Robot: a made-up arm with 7 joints.
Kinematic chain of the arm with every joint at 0, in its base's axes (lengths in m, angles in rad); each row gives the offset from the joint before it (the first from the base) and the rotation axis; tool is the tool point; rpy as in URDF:
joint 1: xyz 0 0 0.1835 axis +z
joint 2: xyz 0 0 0 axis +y
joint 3: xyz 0 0 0.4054 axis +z
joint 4: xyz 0.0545 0 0 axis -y
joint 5: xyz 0.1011 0 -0.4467 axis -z
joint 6: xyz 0 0 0 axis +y
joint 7: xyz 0.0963 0 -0.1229 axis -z
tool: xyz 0 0 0 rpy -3.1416 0 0
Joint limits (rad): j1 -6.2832..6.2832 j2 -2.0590..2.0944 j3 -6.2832..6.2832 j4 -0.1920..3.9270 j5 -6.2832..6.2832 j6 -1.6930..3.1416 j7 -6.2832..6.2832
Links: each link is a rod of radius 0.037 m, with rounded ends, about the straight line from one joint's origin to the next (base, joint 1, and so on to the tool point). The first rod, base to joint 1, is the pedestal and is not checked.
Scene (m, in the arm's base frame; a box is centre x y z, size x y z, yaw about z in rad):
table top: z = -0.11
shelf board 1: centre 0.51 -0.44 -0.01 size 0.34 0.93 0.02 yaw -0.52
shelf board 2: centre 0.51 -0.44 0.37 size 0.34 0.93 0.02 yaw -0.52
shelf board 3: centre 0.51 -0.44 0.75 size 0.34 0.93 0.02 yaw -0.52
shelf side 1: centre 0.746 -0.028 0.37 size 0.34 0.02 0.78 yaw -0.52
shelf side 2: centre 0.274 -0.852 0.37 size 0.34 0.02 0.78 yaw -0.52
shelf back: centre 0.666 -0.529 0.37 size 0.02 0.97 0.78 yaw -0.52
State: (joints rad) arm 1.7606 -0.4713 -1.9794 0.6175 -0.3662 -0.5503 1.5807
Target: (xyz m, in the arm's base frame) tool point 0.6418 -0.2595 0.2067
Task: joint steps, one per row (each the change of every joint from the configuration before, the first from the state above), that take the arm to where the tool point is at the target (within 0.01 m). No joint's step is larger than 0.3 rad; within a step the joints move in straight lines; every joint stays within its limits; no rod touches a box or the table.
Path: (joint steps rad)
1: 0.0530 -0.1416 -0.0833 0.1844 0.0371 0.0585 0.0000
2: 0.0529 -0.1416 -0.0832 0.1844 0.0371 0.0584 0.0000

